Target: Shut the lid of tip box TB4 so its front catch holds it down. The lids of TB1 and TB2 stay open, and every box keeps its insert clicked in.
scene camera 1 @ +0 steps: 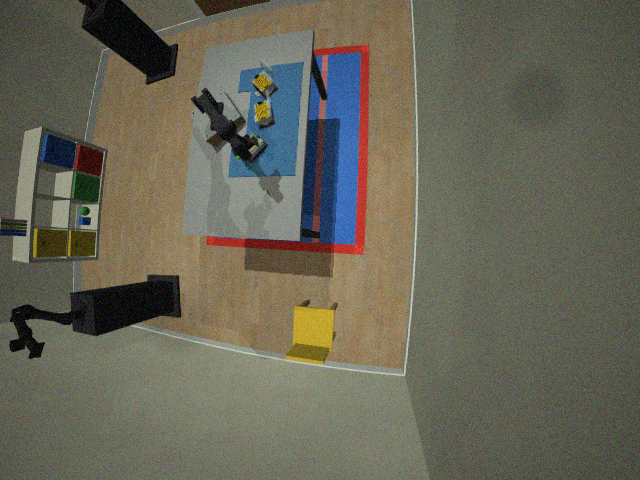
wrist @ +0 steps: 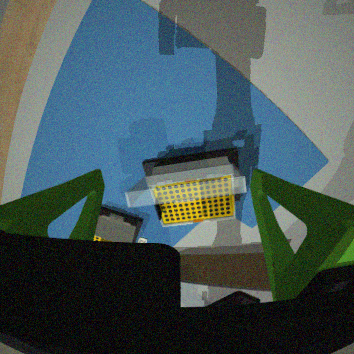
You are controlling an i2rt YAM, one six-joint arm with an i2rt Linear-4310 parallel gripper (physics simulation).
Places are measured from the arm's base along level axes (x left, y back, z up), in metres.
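Pixels of known places: gripper, fingertip midpoint: [scene camera 1: 252,151] [wrist: 176,177].
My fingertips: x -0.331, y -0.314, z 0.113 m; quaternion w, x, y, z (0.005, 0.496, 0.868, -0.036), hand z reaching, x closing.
Behind a point stands the place of what it marks.
Tip box TB4 [scene camera 1: 257,147] @(x -0.266, y -0.297, z 0.013 m) [wrist: 195,202] stands on the blue mat, its yellow insert seated level as far as shows. Its clear lid [wrist: 186,191] @(x -0.290, y -0.281, z 0.057 m) is open and raised, seen nearly edge-on as a narrow band across the insert. My gripper [scene camera 1: 245,147] @(x -0.331, y -0.314, z 0.113 m) [wrist: 176,177] @(x -0.331, y -0.314, z 0.113 m) is open and empty; in the wrist view its green fingers stand apart on either side of the box. Two other tip boxes [scene camera 1: 262,82] @(x 0.198, y -0.299, z -0.030 m) [scene camera 1: 263,111] @(x -0.014, y -0.312, z -0.028 m) stand on the mat, yellow inserts showing; which is TB1 or TB2 cannot be read. The farther one's lid [scene camera 1: 265,66] @(x 0.272, y -0.339, z 0.019 m) stands open. Part of a neighbouring box [wrist: 117,226] @(x -0.069, y -0.304, z -0.063 m) shows behind the left finger.
The blue mat [scene camera 1: 284,139] @(x -0.193, y -0.428, z -0.086 m) [wrist: 95,120] @(x -0.240, y -0.419, z -0.086 m) lies on the grey table [scene camera 1: 206,217] @(x -0.639, y 0.124, z -0.089 m). A brown block [wrist: 225,267] @(x -0.092, y -0.054, z -0.050 m) is beyond TB4 in the wrist view, partly behind the gripper body. The arm's shadow falls over the mat and table. A yellow chair [scene camera 1: 313,328] stands on the floor.
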